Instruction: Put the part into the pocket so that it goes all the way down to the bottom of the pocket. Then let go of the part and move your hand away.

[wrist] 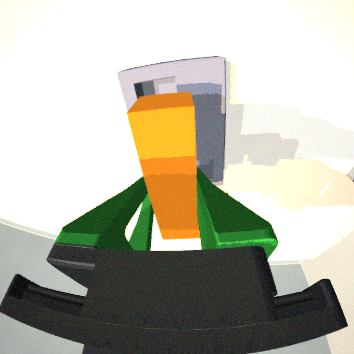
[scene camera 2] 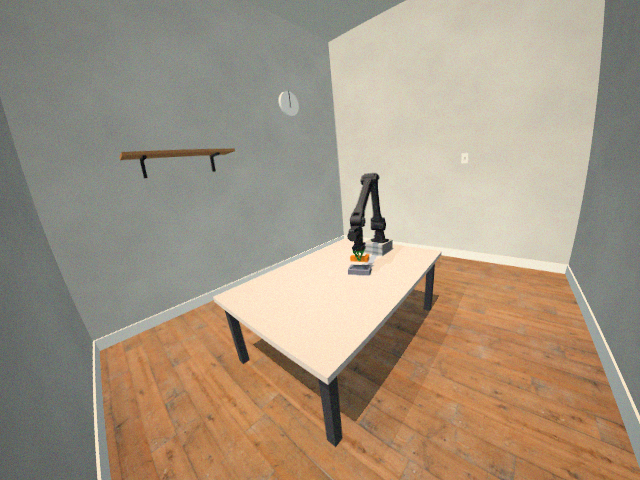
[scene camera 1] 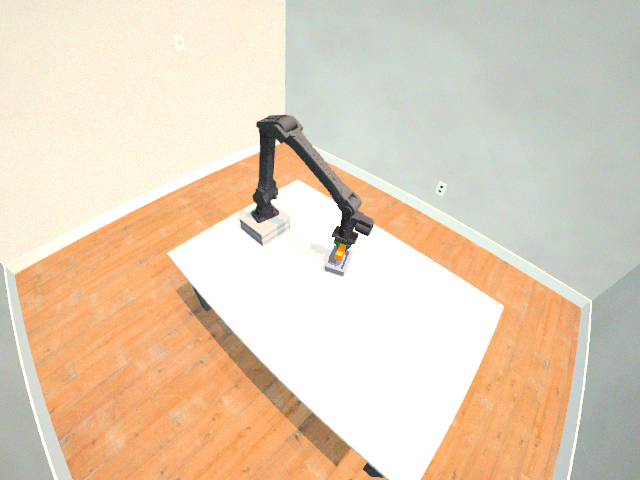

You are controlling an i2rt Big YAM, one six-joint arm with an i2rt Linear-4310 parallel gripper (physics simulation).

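Places are measured from the arm's base along level axes (x ahead, y left, z up), in metres.
Pixels of known places: gripper, between the fingertips: [wrist: 173,175] [scene camera 2: 359,259] [scene camera 1: 342,250]; arm's base, origin of its link: [scene camera 2: 379,241] [scene camera 1: 265,214].
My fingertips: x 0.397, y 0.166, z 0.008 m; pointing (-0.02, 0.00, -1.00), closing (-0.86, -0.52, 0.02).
For each thing: its top centre in the pictures, then the offset to it from my fingertips. Level surfaces: height alone.
- orange block-shaped part, centre of its top: [wrist: 196,194] [scene camera 1: 339,245] [scene camera 2: 359,255] dx -0.012, dy -0.010, dz +0.023 m
- grey-lilac block with a pocket, centre of its top: [wrist: 180,138] [scene camera 1: 339,257] [scene camera 2: 359,267] dx -0.003, dy -0.005, dz -0.053 m
- white table, height of its surface: dz -0.089 m
An orange block-shaped part [scene camera 1: 340,252] [scene camera 2: 359,257] [wrist: 170,165] is held between the green fingers of my gripper [scene camera 1: 342,245] [scene camera 2: 359,255] [wrist: 173,175]. The gripper is shut on it. A grey-lilac block with a pocket [scene camera 1: 336,270] [scene camera 2: 359,270] [wrist: 200,70] lies on the table below the part. In scene camera 2 a gap shows between the part and the block. In the wrist view the far end of the pocket [wrist: 162,85] shows past the part's far end; the part hides the rest of it.
The white table [scene camera 1: 361,335] [scene camera 2: 320,310] carries the block and the arm's grey base box [scene camera 1: 264,228] [scene camera 2: 381,248], which stands behind the block. Shadows of the arm fall beside the block. A wooden shelf [scene camera 2: 178,153] is on the wall, away from the arm.
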